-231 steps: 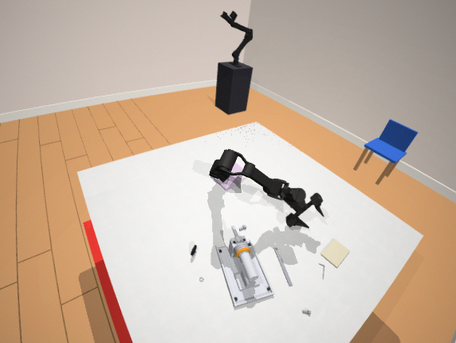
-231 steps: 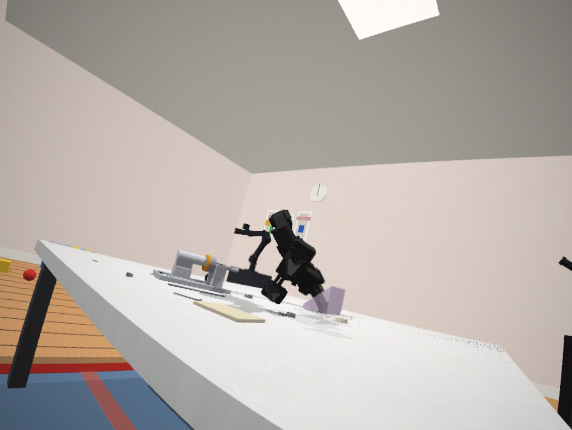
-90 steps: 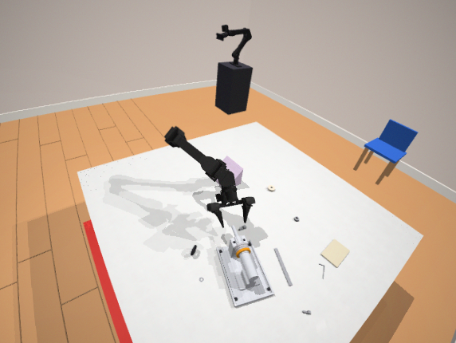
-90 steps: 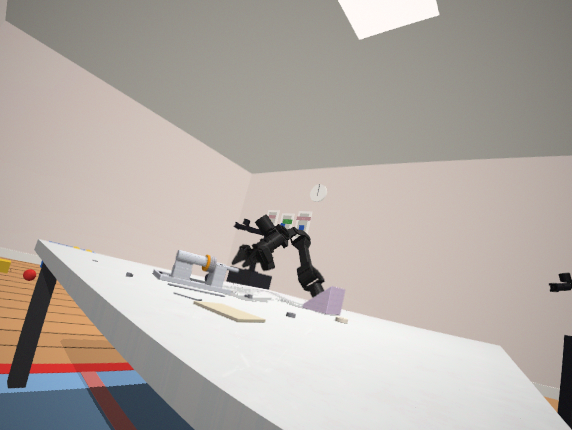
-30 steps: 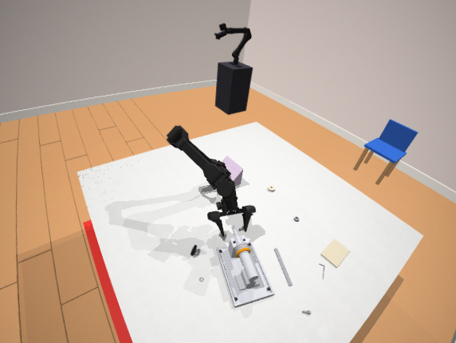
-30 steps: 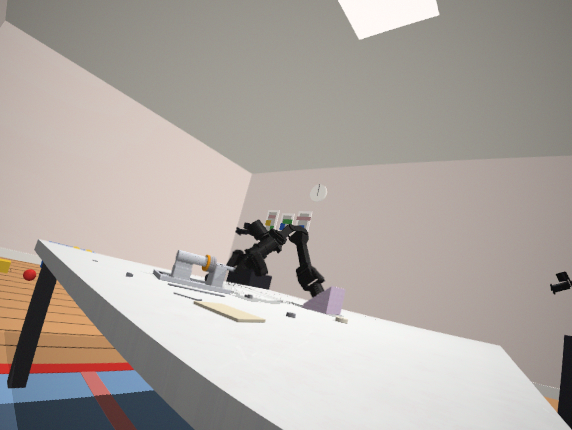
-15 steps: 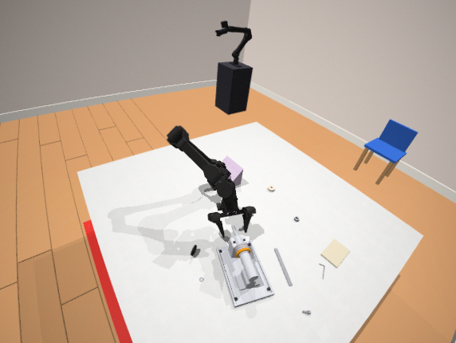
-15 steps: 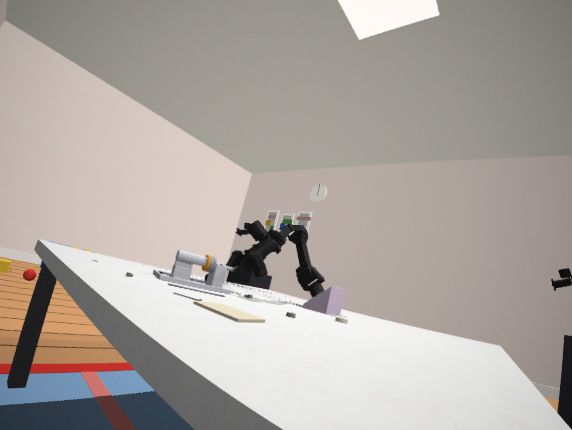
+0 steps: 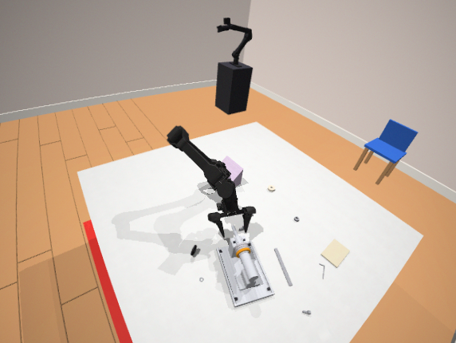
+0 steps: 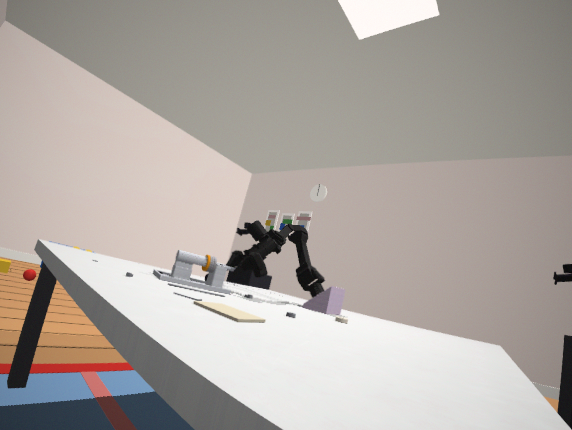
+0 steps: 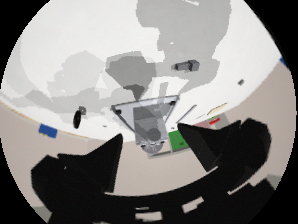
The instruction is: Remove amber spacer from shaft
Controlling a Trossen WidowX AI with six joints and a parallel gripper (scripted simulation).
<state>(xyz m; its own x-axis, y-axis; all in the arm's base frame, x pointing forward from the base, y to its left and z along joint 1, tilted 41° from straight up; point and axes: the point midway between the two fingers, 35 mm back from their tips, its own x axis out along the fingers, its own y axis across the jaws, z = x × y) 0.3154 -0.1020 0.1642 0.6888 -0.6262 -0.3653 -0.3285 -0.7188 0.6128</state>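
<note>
My gripper tip is now 50 mm short of the steel shaft, 20 mm to the left of it and 10 mm below it. From my gripper tip the other things lie so: grey bar 190 mm ahead, 110 mm to the left, 70 mm below; then black piece 160 mm to the right, 50 mm below, 50 mm behind; then amber spacer 80 mm ahead, 30 mm to the right, 10 mm above.
</note>
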